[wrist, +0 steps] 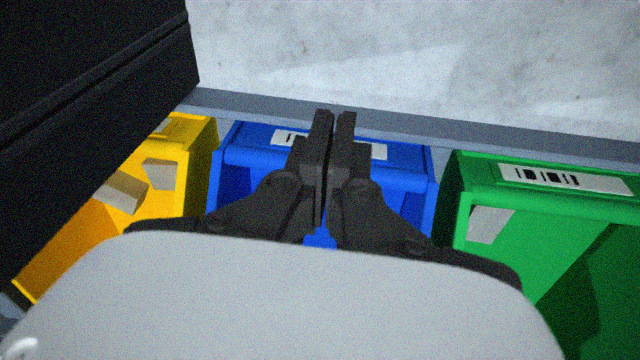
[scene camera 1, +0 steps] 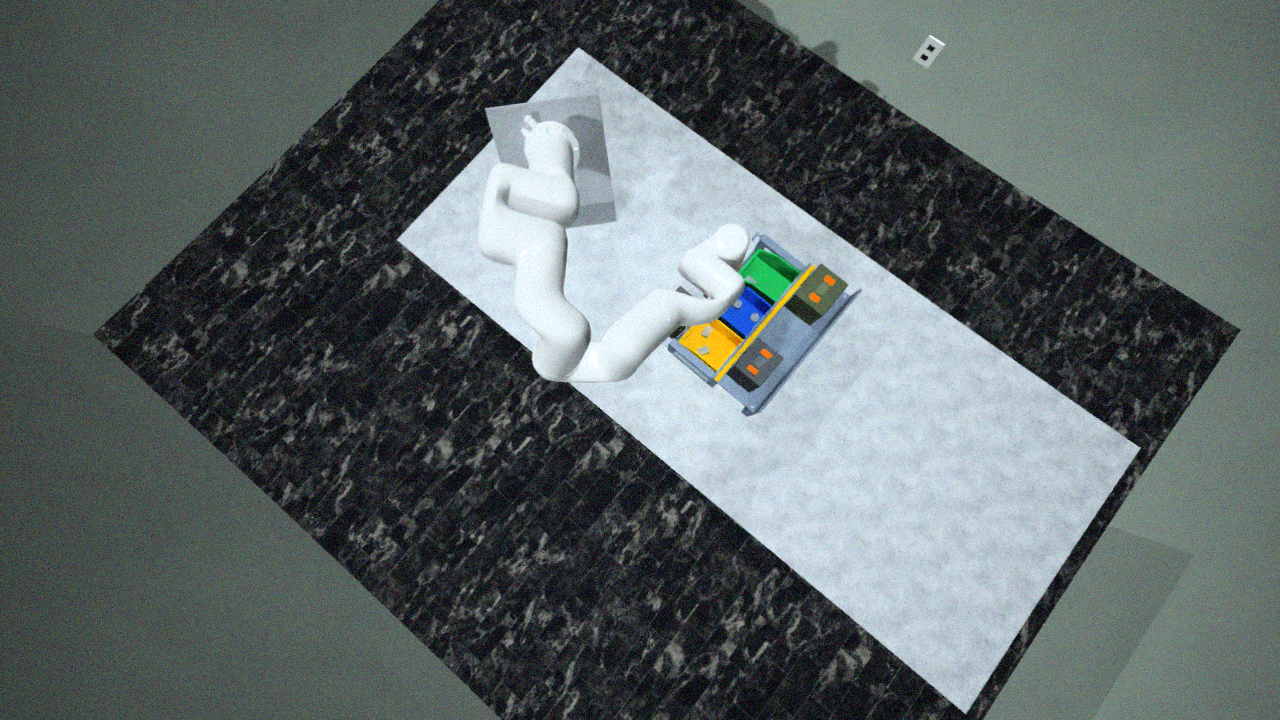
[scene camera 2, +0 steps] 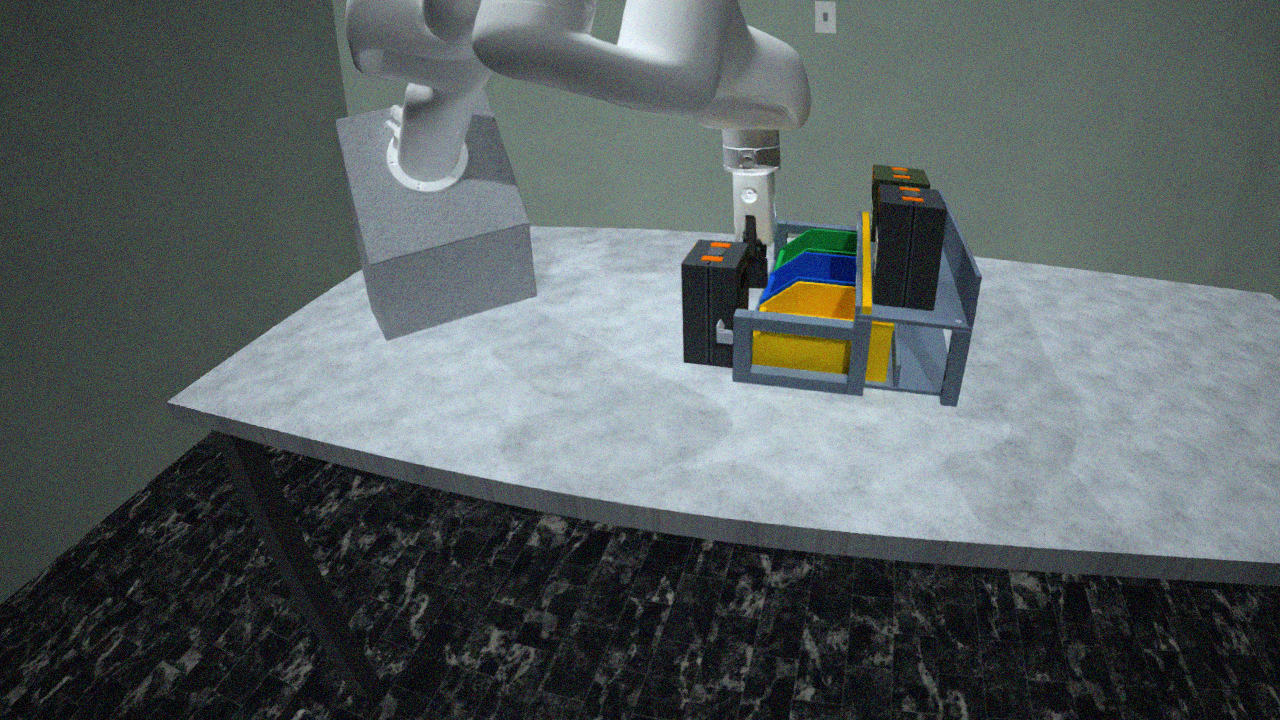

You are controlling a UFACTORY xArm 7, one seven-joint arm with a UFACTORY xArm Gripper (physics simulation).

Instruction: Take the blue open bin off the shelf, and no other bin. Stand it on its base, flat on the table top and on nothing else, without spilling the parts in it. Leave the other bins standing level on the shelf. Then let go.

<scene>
blue open bin: wrist 249, 151; scene camera 1; scene camera 2
yellow bin: wrist 189, 139; scene camera 1 722, 341; scene camera 2 783, 350
same spot on blue open bin: (scene camera 2: 831, 269) = (scene camera 1: 758, 301)
</scene>
